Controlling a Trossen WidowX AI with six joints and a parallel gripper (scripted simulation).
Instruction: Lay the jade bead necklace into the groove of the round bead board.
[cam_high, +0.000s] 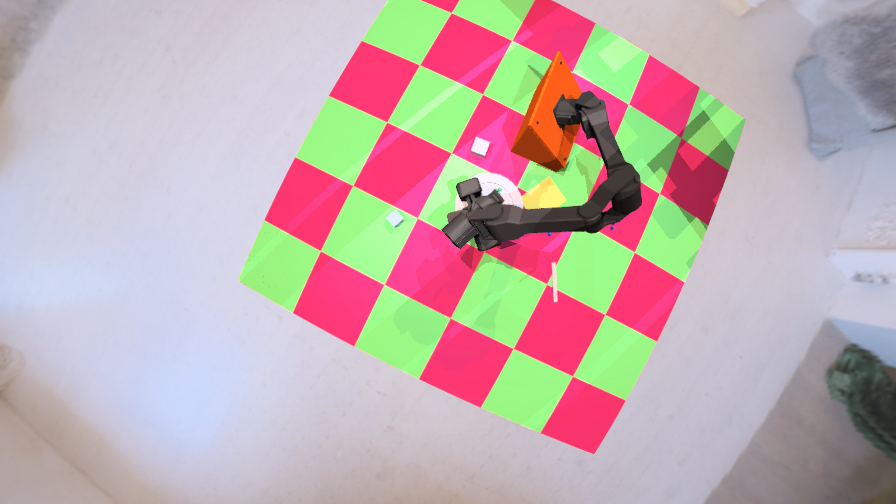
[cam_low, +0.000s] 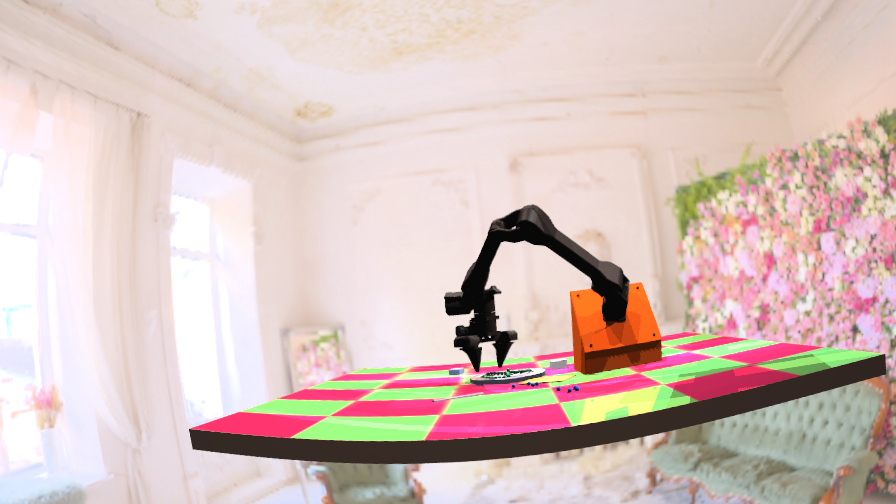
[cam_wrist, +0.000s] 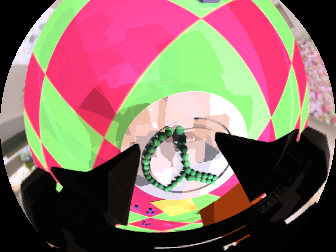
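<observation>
Now: the round bead board 50 mm behind my gripper tip, 20 mm to the left of it and 20 mm below it. The rest, counted from my gripper tip: pale blue cube: 120 mm ahead, 200 mm to the right, 20 mm below; white cube: 190 mm behind, 100 mm to the right, 10 mm below; yellow patch: 160 mm behind, 140 mm to the left, 20 mm below.
</observation>
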